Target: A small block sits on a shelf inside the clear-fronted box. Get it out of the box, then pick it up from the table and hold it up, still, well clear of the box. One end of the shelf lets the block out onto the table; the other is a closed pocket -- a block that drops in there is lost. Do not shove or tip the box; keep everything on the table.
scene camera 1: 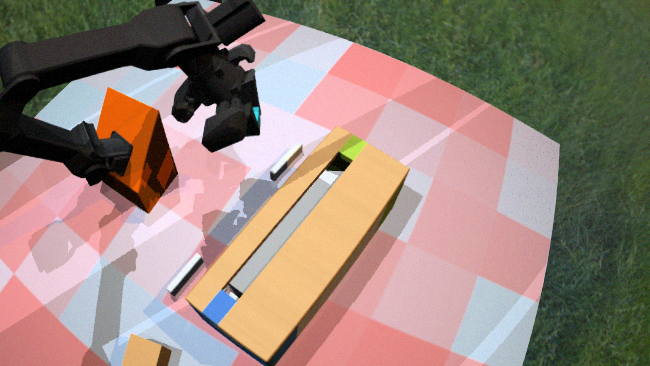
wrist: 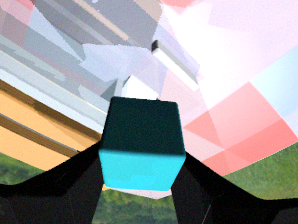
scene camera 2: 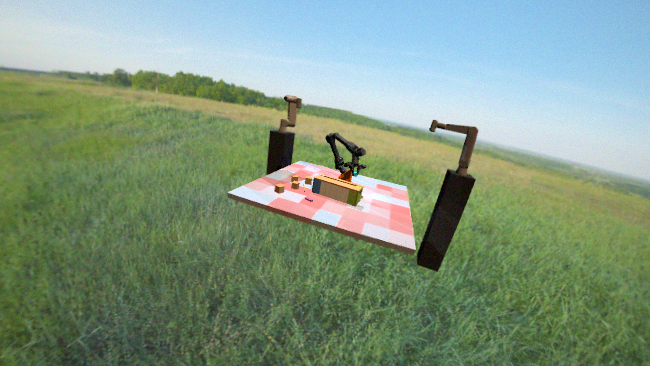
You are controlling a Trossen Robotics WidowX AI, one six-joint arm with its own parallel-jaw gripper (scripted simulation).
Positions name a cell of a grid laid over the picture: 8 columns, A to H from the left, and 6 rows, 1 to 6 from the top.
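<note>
My gripper (scene camera 1: D3) visible. Gripper (wrist: D5) too. Cyan block (wrist: D4) visible.
</note>
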